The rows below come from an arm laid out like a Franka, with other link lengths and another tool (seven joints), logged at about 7 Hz.
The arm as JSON. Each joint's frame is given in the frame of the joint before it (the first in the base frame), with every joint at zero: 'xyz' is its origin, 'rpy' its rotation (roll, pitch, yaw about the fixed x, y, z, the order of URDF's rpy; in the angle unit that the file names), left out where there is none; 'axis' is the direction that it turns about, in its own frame. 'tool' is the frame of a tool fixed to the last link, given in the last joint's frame.
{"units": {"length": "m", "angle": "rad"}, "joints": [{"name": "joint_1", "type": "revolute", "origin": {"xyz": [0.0, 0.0, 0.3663], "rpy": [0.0, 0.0, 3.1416]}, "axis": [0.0, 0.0, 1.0]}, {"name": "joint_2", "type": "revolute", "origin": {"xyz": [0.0, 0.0, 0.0], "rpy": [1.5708, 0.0, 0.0]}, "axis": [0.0, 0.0, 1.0]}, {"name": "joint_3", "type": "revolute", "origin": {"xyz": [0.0, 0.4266, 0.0], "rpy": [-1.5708, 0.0, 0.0]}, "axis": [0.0, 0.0, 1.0]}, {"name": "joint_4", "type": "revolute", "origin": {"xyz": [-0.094, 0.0, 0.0], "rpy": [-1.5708, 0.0, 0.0]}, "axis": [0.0, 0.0, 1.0]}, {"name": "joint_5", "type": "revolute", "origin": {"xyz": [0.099, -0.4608, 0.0], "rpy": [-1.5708, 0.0, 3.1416]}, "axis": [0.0, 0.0, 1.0]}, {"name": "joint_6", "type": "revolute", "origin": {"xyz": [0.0, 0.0, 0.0], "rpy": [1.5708, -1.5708, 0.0]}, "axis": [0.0, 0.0, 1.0]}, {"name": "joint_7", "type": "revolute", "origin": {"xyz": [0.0, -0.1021, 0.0], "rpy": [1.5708, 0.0, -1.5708]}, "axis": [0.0, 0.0, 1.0]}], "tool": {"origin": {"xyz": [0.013, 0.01, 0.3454], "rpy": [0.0, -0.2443, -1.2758]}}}
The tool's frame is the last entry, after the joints.
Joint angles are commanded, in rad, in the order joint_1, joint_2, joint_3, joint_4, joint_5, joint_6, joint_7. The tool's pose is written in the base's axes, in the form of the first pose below.
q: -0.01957 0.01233 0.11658 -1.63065 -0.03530 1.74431 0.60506
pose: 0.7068, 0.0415, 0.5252, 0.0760, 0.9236, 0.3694, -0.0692
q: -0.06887 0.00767 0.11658 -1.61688 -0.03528 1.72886 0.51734
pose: 0.7071, 0.0070, 0.5348, 0.0818, 0.9161, 0.3863, -0.0692
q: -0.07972 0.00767 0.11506 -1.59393 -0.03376 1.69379 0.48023
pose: 0.7017, -0.0013, 0.5437, 0.0813, 0.9110, 0.3973, -0.0748
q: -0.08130 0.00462 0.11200 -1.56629 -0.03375 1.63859 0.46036
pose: 0.6897, -0.0050, 0.5549, 0.0781, 0.9072, 0.4043, -0.0863
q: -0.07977 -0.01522 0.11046 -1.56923 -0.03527 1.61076 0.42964
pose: 0.6762, -0.0054, 0.5631, 0.0797, 0.9003, 0.4179, -0.0917
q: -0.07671 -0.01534 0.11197 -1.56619 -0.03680 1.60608 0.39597
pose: 0.6758, -0.0026, 0.5644, 0.0825, 0.8920, 0.4348, -0.0921
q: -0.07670 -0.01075 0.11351 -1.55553 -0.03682 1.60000 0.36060
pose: 0.6776, -0.0013, 0.5668, 0.0845, 0.8837, 0.4511, -0.0915
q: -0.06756 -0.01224 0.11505 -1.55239 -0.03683 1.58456 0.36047
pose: 0.6728, 0.0056, 0.5677, 0.0828, 0.8809, 0.4560, -0.0960
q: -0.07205 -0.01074 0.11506 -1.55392 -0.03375 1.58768 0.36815
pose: 0.6737, 0.0036, 0.5661, 0.0807, 0.8838, 0.4509, -0.0956
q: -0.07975 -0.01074 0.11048 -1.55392 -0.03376 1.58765 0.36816
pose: 0.6736, -0.0047, 0.5661, 0.0801, 0.8865, 0.4455, -0.0960
